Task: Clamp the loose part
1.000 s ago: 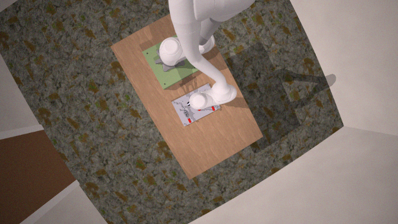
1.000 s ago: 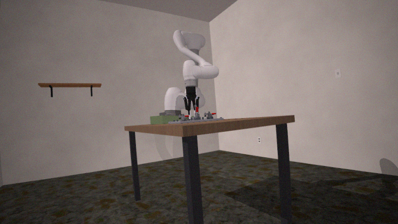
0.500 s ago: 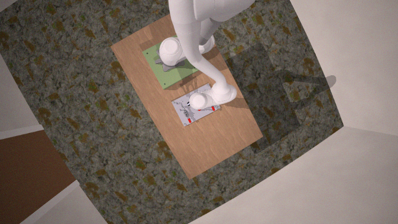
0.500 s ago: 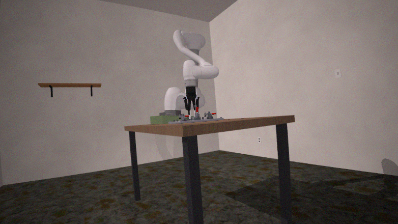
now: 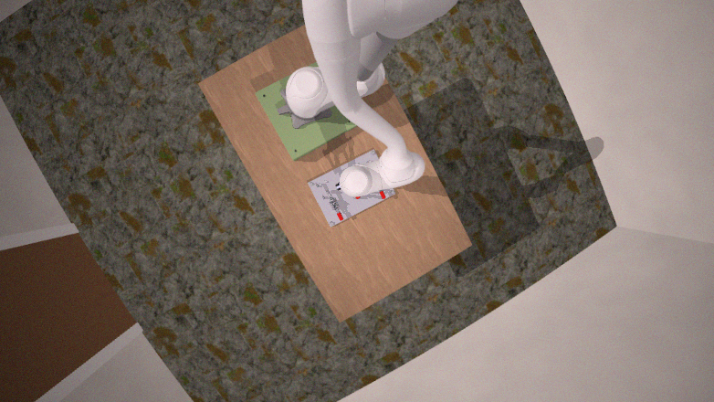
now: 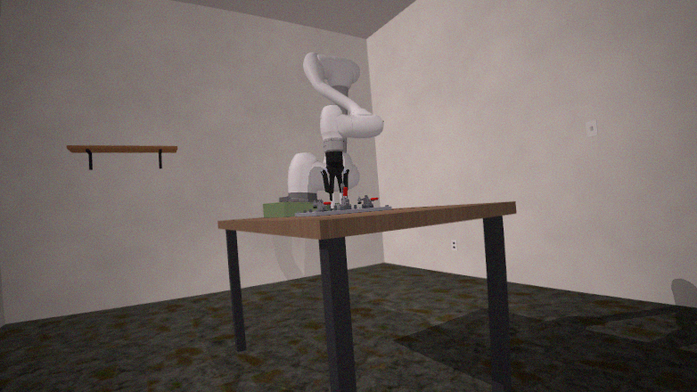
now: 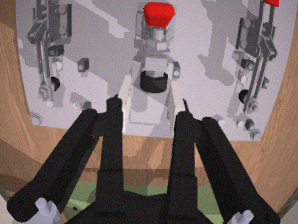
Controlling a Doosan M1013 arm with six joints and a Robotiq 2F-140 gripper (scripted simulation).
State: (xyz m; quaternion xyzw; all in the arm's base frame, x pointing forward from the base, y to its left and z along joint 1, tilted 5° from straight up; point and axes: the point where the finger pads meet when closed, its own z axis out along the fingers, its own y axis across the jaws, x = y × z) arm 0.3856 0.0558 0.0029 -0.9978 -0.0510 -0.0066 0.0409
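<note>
My hand is 30 mm above the loose part. The rest, counted from my hand: grey fixture plate: 50 mm below, 40 mm ahead.
</note>
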